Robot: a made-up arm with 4 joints.
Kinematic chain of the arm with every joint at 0, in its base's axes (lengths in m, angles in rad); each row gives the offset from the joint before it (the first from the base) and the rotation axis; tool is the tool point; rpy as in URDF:
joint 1: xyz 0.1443 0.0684 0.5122 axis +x
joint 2: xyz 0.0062 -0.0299 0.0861 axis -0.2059 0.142 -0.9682
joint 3: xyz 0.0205 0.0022 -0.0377 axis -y
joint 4: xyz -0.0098 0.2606 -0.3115 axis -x
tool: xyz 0.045 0.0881 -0.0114 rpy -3.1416 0 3.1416
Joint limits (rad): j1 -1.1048..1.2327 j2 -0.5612..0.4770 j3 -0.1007..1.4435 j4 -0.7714..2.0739
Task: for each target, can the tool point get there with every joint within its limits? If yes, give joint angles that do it. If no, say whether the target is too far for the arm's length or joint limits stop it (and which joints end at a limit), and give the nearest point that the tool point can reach.
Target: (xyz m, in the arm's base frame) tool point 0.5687 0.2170 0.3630
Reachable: yes | joints -0.2883 0.1009 1.1314 1.4906
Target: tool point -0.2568 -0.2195 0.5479
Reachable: no: joint limits stop it (at a limit: joint 1, joint 2, joint 3, joint 4) | nearest point 0.0747 -0.1147 0.1820 | short by 0.505 m
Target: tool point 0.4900 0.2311 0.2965
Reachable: yes | joints -0.4805 0.2221 0.9518 -0.3573
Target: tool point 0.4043 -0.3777 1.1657
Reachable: no: too far | nearest point 0.3418 0.1177 0.9700 | short by 0.536 m
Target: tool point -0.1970 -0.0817 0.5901
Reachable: no: joint limits stop it (at a limit: joint 1, joint 2, joint 3, joint 4) | nearest point 0.0747 -0.1147 0.1820 | short by 0.491 m
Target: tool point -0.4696 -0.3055 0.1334
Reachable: no: too far | nearest point 0.0227 -0.0717 0.1084 | short by 0.546 m
